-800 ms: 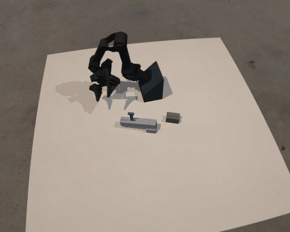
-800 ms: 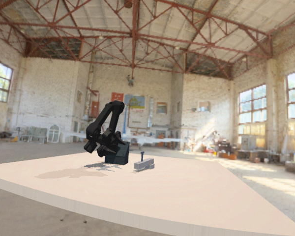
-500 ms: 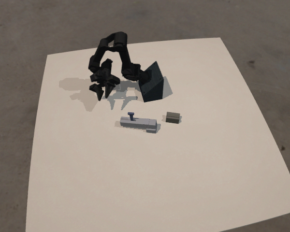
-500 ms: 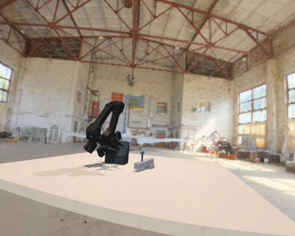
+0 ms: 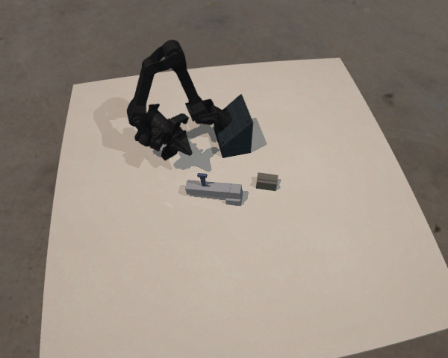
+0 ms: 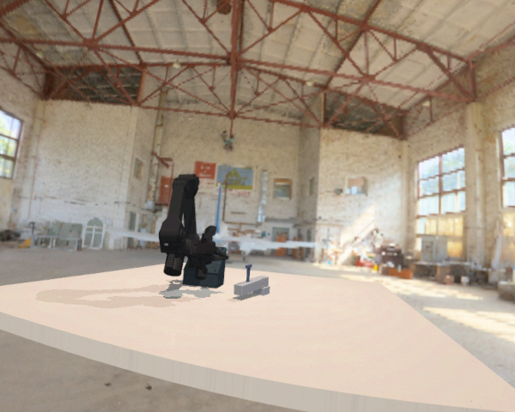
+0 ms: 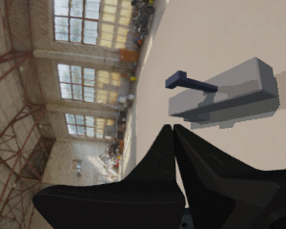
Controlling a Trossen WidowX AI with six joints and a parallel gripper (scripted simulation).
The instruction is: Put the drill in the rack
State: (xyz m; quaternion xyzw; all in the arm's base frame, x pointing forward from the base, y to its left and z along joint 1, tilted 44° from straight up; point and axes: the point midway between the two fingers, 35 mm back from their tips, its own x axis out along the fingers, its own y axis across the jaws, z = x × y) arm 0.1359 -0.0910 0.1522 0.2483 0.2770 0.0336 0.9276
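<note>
Right now the blue key is 7 cm ahead of my gripper tip, 2 cm to the left of it and 5 cm below it. The rest, counted from my gripper tip: drill 10 cm ahead, 7 cm to the left, 9 cm below; dark grey rack 9 cm ahead, 24 cm to the left, 12 cm below; grey housing block 9 cm ahead, 6 cm to the left, 10 cm below.
</note>
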